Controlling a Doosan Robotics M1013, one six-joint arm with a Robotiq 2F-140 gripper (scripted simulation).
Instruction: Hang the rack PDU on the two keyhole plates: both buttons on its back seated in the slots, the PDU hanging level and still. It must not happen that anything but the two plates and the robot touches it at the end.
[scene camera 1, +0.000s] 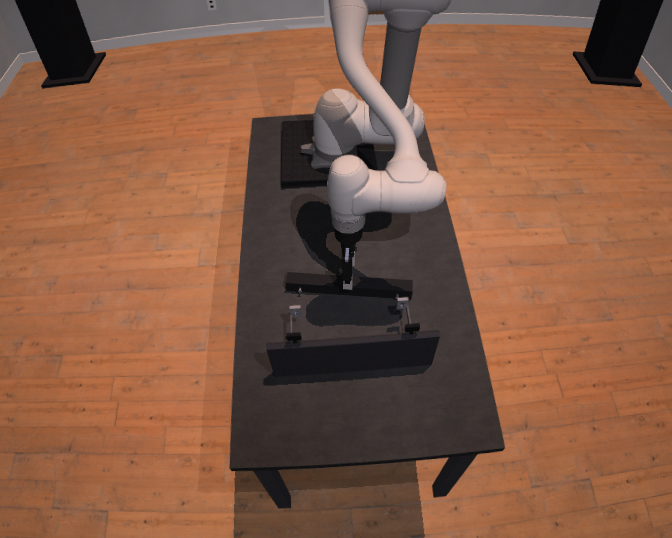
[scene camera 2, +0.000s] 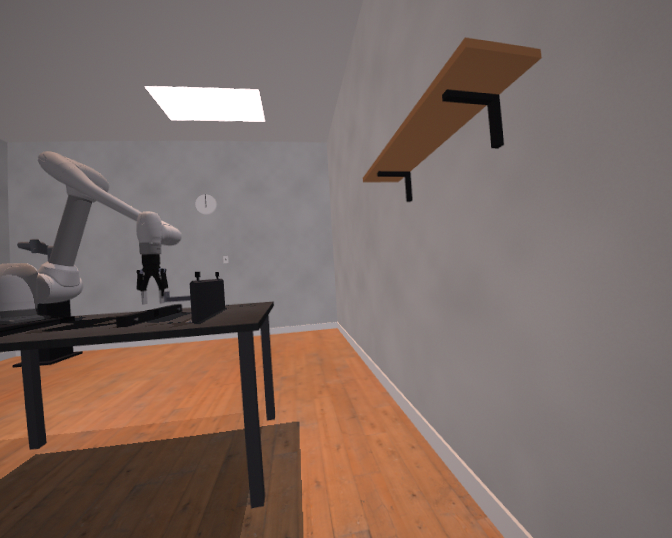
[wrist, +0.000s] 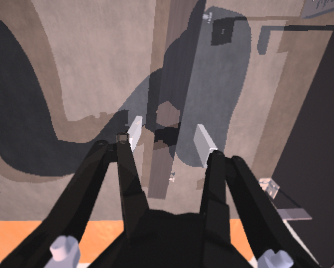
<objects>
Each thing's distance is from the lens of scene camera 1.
gripper (scene camera 1: 349, 276): 1.56 m
rack PDU (scene camera 1: 298, 282): 1.59 m
upright panel (scene camera 1: 412, 352): 1.41 m
The marked spots on the upright panel and the rack PDU are 0.42 m apart.
</objects>
